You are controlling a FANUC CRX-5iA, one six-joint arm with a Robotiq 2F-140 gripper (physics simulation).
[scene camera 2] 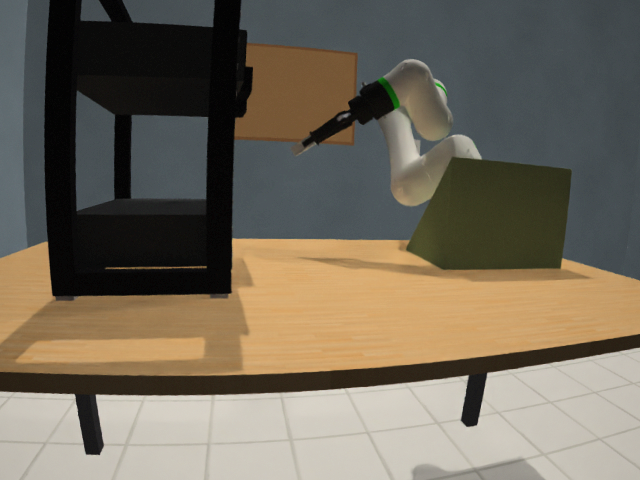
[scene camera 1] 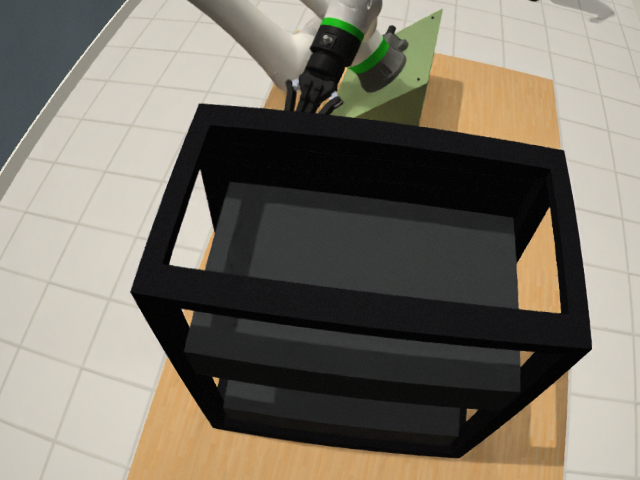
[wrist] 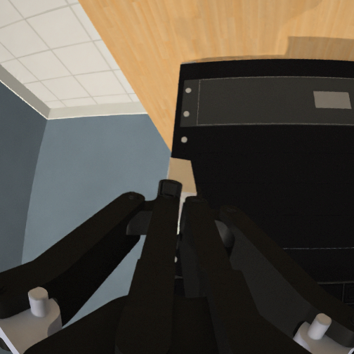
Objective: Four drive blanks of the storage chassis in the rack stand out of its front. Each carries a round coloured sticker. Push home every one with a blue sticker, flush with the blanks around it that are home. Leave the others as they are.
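Observation:
The black rack stands on the table. The upper chassis sits inside it; dark parts stand out at its front in scene camera 2. Thin outlines at the lower right edge of the wrist view are part of a dark front. No coloured sticker shows, and the single blanks cannot be told apart. My gripper is shut and empty, its pale tips together, in front of the rack and apart from it, below the upper chassis's height. In scene camera 1 the rack hides its tips.
A lower unit with a pale label sits at the rack's bottom. The green arm stand is on the wooden table. A brown board hangs on the wall behind.

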